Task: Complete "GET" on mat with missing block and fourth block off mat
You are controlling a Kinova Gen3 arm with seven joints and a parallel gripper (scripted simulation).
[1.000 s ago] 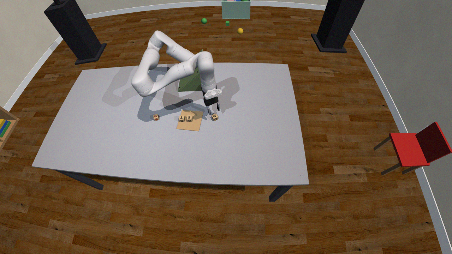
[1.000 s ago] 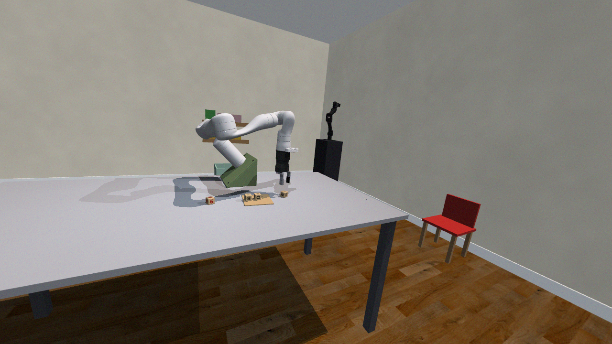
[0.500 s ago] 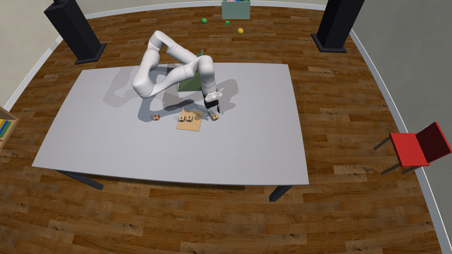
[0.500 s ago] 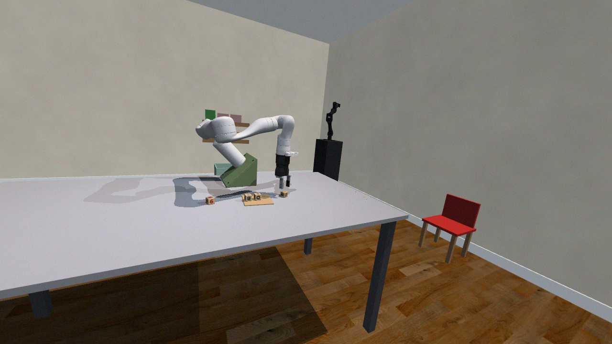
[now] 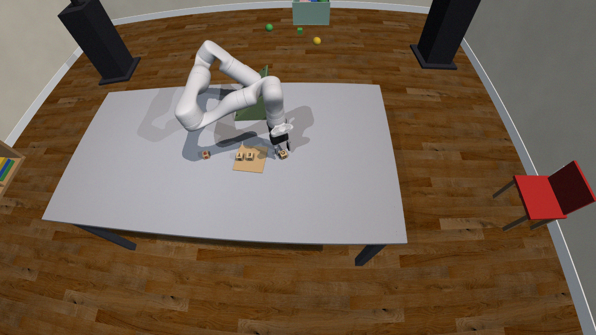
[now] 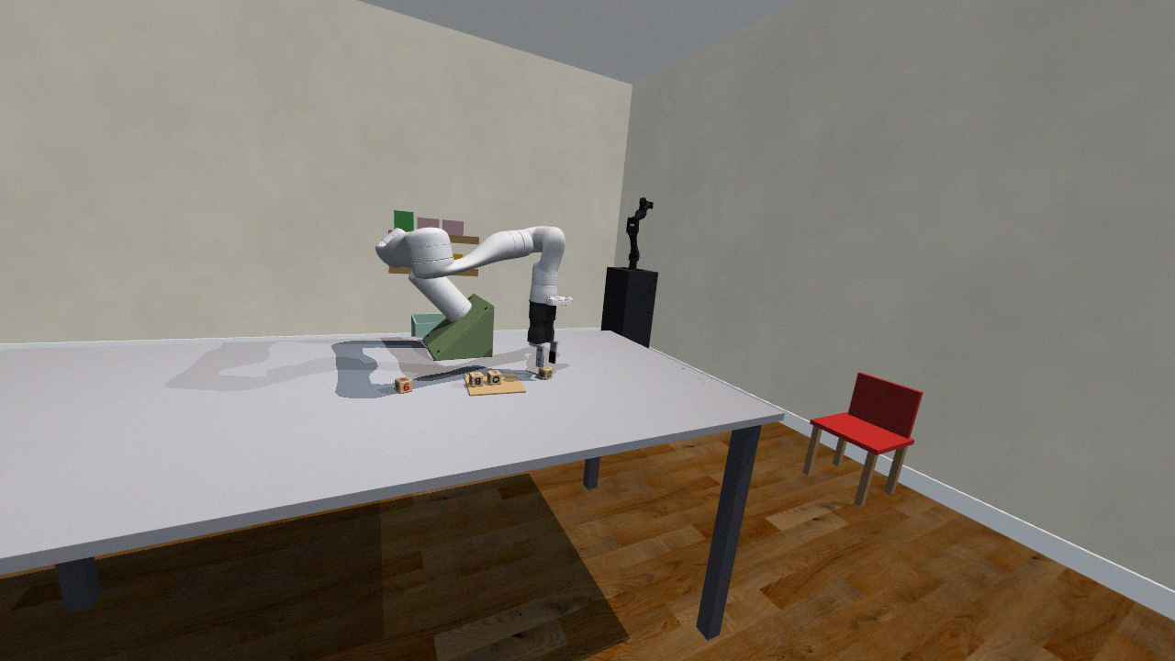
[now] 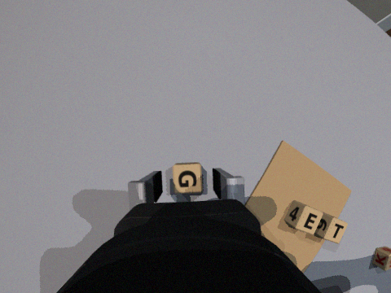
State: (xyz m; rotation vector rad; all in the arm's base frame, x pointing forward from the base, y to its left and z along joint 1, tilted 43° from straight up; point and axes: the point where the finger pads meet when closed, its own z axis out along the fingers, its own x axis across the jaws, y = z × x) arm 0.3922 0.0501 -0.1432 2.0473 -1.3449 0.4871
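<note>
My hand is 40 mm above the G block. The rest, counted from my hand: tan mat: 150 mm to the right, 50 mm below.
</note>
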